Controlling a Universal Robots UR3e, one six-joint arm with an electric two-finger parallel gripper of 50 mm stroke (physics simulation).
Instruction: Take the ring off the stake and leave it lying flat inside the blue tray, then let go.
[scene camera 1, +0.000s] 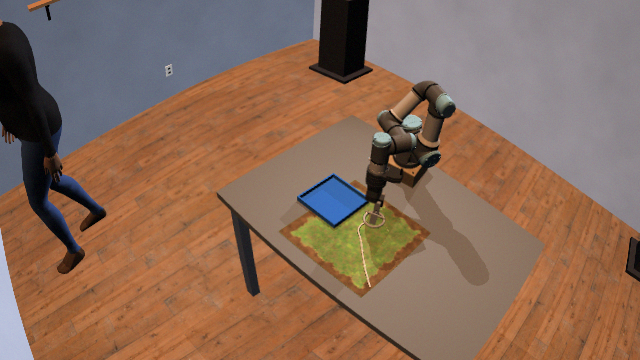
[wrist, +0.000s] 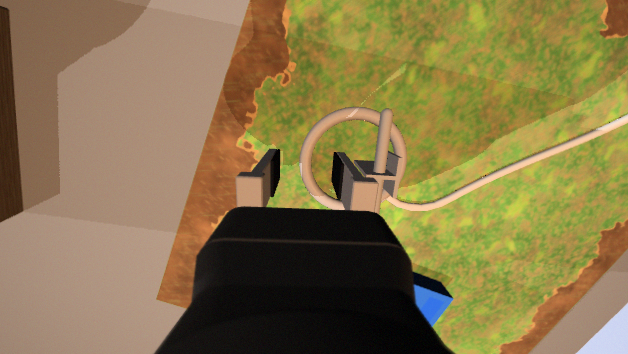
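Pixels of known places: gripper, fingertip midpoint: (scene camera 1: 377, 210) (wrist: 306, 165); arm's base, link origin: (scene camera 1: 407, 157).
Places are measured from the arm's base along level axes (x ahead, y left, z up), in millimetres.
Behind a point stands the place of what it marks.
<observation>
A tan ring (scene camera 1: 374, 226) @[x 335, y 91, z -76 mm] (wrist: 354, 113) @[x 289, y 100, z -76 mm] is around the upright stake (wrist: 383, 142) @[x 305, y 90, z -43 mm], which has a grey bracket on it, over the green mat. In the wrist view the stake stands inside the ring's right part. My gripper (scene camera 1: 378, 202) @[x 270, y 54, z -67 mm] (wrist: 306, 165) @[x 270, y 54, z -67 mm] is open. In the wrist view the ring's left side shows between the two fingers, with the right finger over the ring's inside; whether the tips are level with the ring I cannot tell. The blue tray (scene camera 1: 316, 212) @[x 431, y -103, z -71 mm] (wrist: 436, 303) @[x 429, y -27, z -69 mm] lies beside the mat's back left part; in the wrist view its corner shows at the lower right.
A pale cord (scene camera 1: 364, 255) (wrist: 520, 162) runs from near the ring towards the front of the green mat (scene camera 1: 330, 245) @[x 503, y 29, z -85 mm] (wrist: 500, 240) @[x 465, y 46, z -85 mm]. The mat has a brown border and lies on the grey-brown table (scene camera 1: 450, 300) @[x 418, y 518, z -86 mm]. A person (scene camera 1: 30, 85) stands on the floor to the left.
</observation>
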